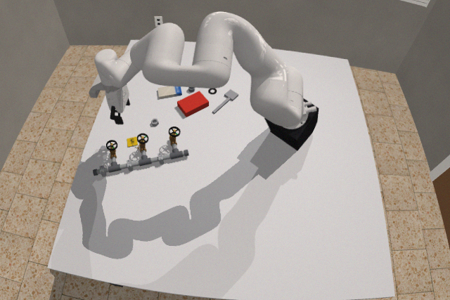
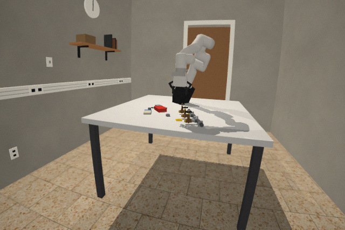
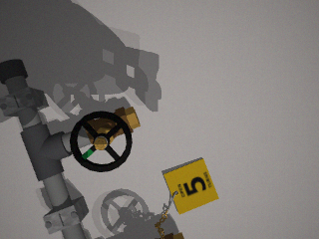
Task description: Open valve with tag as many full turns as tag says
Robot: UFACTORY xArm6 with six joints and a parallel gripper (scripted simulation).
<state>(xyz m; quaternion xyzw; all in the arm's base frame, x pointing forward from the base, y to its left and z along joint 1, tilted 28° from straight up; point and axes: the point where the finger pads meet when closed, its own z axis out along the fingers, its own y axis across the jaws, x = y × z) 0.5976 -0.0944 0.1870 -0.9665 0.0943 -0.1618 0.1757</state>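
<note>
The yellow tag is 1 cm to the left of my hand and 20 cm below it. Round my hand: red box 26 cm behind, 19 cm to the right, 18 cm below; then grey nut 9 cm behind, 10 cm to the right, 19 cm below; then blue block 15 cm behind, 28 cm to the right, 19 cm below.
</note>
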